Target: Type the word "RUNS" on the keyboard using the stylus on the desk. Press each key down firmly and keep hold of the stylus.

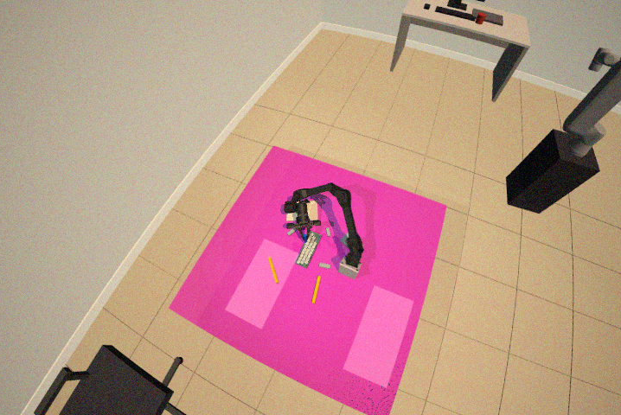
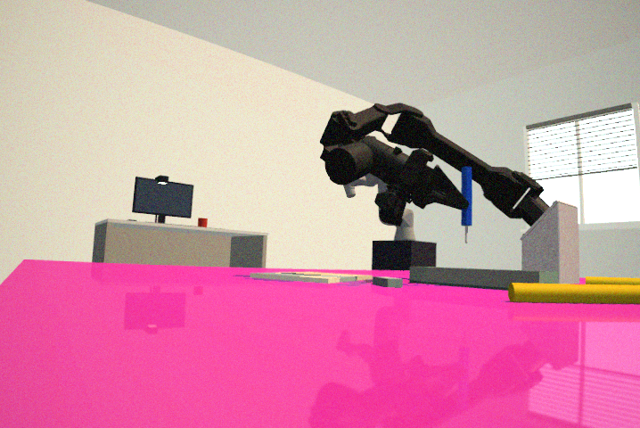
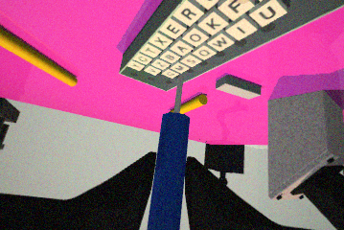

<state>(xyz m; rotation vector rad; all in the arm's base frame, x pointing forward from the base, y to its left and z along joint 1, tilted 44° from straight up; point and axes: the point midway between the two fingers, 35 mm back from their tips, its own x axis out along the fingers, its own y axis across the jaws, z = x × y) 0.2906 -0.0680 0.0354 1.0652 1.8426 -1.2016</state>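
The grey block lies 9 cm behind my gripper tip, 13 cm to the right of it and 12 cm below it. Also, from my gripper tip: blue stylus (1 cm below); then stylus tip (5 cm below); then beige pad (11 cm ahead, 22 cm to the right, 12 cm below).
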